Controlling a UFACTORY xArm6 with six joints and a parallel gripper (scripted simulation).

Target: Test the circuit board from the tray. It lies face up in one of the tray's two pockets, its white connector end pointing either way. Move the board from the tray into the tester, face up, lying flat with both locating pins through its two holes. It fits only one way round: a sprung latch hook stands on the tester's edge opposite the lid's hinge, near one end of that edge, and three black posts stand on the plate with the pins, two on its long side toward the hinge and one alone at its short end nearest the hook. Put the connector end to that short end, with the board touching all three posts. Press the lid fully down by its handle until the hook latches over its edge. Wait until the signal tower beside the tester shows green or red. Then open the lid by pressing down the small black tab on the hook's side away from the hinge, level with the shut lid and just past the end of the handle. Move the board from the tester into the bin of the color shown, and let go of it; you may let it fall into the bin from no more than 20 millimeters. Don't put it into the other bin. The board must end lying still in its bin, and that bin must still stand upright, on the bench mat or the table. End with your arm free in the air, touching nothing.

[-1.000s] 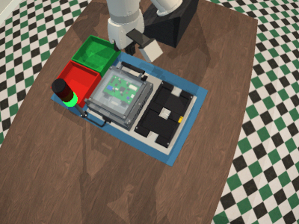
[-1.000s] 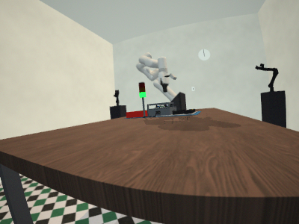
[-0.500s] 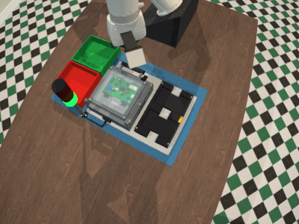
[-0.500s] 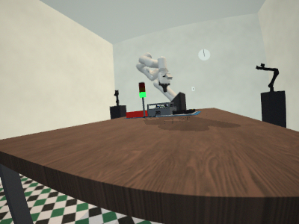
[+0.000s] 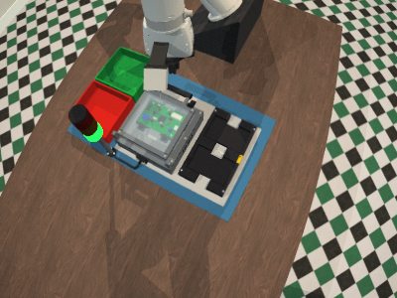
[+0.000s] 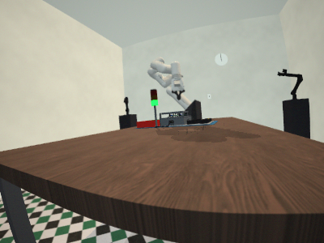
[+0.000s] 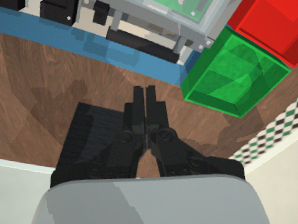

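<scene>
My hand is 30 mm short of the latch hook, 60 mm to the right of it and 120 mm above it. Round my hand: black nest 90 mm ahead, 140 mm below; green circuit board 80 mm ahead, 10 mm to the right, 140 mm below; clear lid 90 mm ahead, 10 mm to the right, 120 mm below.
</scene>
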